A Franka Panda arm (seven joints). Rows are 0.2 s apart.
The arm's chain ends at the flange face. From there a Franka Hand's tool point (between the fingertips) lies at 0.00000 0.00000 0.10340 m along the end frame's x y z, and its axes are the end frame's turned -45 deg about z.
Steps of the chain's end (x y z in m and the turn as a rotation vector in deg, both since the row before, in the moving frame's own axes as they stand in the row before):
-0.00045 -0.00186 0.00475 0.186 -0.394 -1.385
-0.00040 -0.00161 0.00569 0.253 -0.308 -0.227
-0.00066 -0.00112 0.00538 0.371 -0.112 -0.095
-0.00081 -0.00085 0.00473 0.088 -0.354 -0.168
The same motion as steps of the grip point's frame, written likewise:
0.00072 -0.00237 0.00475 0.410 -0.147 -1.385
0.00078 -0.00214 0.00569 0.397 -0.039 -0.227
0.00066 -0.00188 0.00538 0.342 0.183 -0.095
-0.00031 -0.00174 0.00473 0.313 -0.188 -0.168

